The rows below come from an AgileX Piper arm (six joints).
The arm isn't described. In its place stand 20 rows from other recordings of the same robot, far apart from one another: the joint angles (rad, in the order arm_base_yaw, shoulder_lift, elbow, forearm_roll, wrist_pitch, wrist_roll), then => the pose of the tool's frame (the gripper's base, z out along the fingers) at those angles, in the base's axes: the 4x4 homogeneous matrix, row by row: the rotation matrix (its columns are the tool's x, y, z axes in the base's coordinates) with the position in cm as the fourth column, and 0 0 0 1 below.
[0.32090, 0.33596, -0.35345, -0.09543, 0.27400, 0.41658] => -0.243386 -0.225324 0.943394 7.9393; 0.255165 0.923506 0.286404 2.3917; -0.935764 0.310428 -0.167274 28.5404; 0 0 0 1
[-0.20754, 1.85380, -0.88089, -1.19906, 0.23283, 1.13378] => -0.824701 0.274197 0.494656 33.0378; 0.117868 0.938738 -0.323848 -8.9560; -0.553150 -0.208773 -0.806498 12.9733; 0 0 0 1
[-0.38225, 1.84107, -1.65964, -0.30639, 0.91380, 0.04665] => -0.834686 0.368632 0.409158 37.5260; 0.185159 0.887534 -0.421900 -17.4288; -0.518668 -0.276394 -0.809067 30.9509; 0 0 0 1
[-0.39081, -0.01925, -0.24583, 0.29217, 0.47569, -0.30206] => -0.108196 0.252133 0.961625 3.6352; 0.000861 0.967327 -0.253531 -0.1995; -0.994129 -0.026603 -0.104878 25.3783; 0 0 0 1
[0.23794, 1.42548, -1.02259, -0.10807, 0.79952, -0.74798] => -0.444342 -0.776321 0.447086 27.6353; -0.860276 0.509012 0.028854 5.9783; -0.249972 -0.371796 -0.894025 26.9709; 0 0 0 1
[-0.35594, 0.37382, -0.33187, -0.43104, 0.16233, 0.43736] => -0.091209 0.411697 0.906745 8.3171; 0.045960 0.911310 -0.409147 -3.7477; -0.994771 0.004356 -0.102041 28.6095; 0 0 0 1
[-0.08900, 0.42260, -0.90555, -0.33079, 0.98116, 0.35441] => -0.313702 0.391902 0.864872 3.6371; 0.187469 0.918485 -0.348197 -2.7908; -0.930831 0.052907 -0.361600 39.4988; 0 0 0 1
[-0.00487, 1.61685, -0.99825, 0.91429, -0.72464, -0.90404] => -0.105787 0.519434 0.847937 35.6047; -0.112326 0.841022 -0.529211 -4.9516; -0.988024 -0.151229 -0.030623 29.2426; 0 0 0 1
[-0.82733, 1.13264, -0.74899, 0.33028, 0.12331, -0.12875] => -0.125720 0.750533 0.648764 16.8272; 0.428862 0.630807 -0.646653 -17.7648; -0.894579 0.196933 -0.401180 30.6377; 0 0 0 1
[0.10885, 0.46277, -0.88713, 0.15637, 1.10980, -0.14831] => -0.536707 -0.265317 0.800970 4.5479; -0.136561 0.964075 0.227838 1.7738; -0.832644 0.012901 -0.553658 37.5166; 0 0 0 1
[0.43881, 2.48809, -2.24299, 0.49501, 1.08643, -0.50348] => -0.678635 -0.723443 0.126828 46.3067; -0.573468 0.629797 0.523918 25.9590; -0.458901 0.282817 -0.842273 16.9668; 0 0 0 1
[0.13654, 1.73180, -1.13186, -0.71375, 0.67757, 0.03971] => -0.774112 -0.390638 0.498150 35.5100; -0.590508 0.729180 -0.345828 1.1090; -0.228148 -0.561871 -0.795141 21.9349; 0 0 0 1
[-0.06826, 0.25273, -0.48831, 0.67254, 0.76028, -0.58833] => -0.287743 -0.364826 0.885497 4.7709; -0.039053 0.928302 0.369771 3.5896; -0.956911 0.071817 -0.281360 30.5789; 0 0 0 1
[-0.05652, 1.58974, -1.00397, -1.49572, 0.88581, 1.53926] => -0.494837 0.722119 0.483406 31.8248; 0.083162 0.593086 -0.800833 -8.8393; -0.864998 -0.356080 -0.353534 27.1856; 0 0 0 1
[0.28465, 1.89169, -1.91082, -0.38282, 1.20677, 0.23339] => -0.850005 -0.026579 0.526104 40.5597; -0.159990 0.964575 -0.209760 8.5580; -0.501891 -0.262468 -0.824146 35.2282; 0 0 0 1
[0.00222, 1.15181, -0.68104, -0.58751, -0.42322, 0.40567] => 0.007437 -0.230959 0.972935 24.9679; -0.135888 0.963703 0.229807 2.1270; -0.990696 -0.133920 -0.024217 32.1030; 0 0 0 1
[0.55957, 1.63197, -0.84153, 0.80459, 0.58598, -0.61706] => -0.825219 -0.552584 0.116899 23.2074; -0.412576 0.731090 0.543404 18.8146; -0.385740 0.400198 -0.831292 18.1476; 0 0 0 1
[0.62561, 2.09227, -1.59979, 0.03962, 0.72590, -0.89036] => -0.027300 -0.943670 0.329760 36.5007; -0.954887 0.122205 0.270659 26.6638; -0.295711 -0.307494 -0.904435 18.7665; 0 0 0 1
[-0.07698, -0.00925, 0.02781, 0.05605, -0.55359, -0.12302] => 0.571328 0.144149 0.807964 3.9530; -0.119515 0.988574 -0.091860 -0.5737; -0.811973 -0.044082 0.582028 25.1098; 0 0 0 1
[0.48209, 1.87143, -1.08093, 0.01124, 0.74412, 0.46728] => -0.994362 -0.010352 0.105536 29.8431; -0.003616 0.997955 0.063816 15.6942; -0.105981 0.063075 -0.992366 14.5594; 0 0 0 1
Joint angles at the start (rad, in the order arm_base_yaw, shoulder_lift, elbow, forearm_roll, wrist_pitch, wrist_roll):
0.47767, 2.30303, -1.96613, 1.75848, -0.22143, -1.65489
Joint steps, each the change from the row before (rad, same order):
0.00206, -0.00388, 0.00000, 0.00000, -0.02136, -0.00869
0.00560, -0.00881, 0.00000, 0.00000, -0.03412, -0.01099
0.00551, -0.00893, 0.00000, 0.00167, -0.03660, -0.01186
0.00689, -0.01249, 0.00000, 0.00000, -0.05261, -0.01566
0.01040, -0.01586, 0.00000, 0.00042, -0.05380, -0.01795
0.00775, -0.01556, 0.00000, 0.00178, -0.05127, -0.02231
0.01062, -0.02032, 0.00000, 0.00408, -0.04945, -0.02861
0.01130, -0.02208, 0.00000, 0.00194, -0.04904, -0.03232
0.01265, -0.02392, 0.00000, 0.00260, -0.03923, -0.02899
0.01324, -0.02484, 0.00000, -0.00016, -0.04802, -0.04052
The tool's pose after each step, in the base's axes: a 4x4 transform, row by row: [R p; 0 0 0 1], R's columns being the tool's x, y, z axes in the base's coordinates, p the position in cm. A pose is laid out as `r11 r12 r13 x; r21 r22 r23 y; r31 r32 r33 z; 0 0 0 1`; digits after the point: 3 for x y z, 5 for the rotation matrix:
-0.27893 -0.22097 0.93454 49.787; -0.03529 0.97487 0.21997 23.480; -0.95966 0.02837 -0.27972 24.289; 0 0 0 1
-0.27205 -0.19777 0.94174 49.617; -0.04434 0.98019 0.19303 23.405; -0.96126 0.01075 -0.27543 24.738; 0 0 0 1
-0.26655 -0.17163 0.94842 49.438; -0.05268 0.98514 0.16347 23.298; -0.96238 -0.00640 -0.27163 25.186; 0 0 0 1
-0.25934 -0.13260 0.95664 49.190; -0.06518 0.99067 0.11965 23.087; -0.96358 -0.03132 -0.26557 25.818; 0 0 0 1
-0.25056 -0.09566 0.96336 48.795; -0.07864 0.99383 0.07823 23.004; -0.96490 -0.05616 -0.25654 26.629; 0 0 0 1
-0.24384 -0.05878 0.96803 48.433; -0.09430 0.99487 0.03666 22.804; -0.96522 -0.08235 -0.24813 27.416; 0 0 0 1
-0.23537 -0.02686 0.97153 47.911; -0.11216 0.99369 0.00030 22.711; -0.96541 -0.10889 -0.23690 28.440; 0 0 0 1
-0.22646 0.00360 0.97401 47.318; -0.13417 0.99035 -0.03485 22.619; -0.96474 -0.13857 -0.22379 29.553; 0 0 0 1
-0.21601 0.02497 0.97607 46.639; -0.15102 0.98679 -0.05866 22.638; -0.96464 -0.16008 -0.20938 30.749; 0 0 0 1
-0.20802 0.05215 0.97673 45.896; -0.18015 0.97945 -0.09066 22.568; -0.96139 -0.19482 -0.19435 31.980; 0 0 0 1

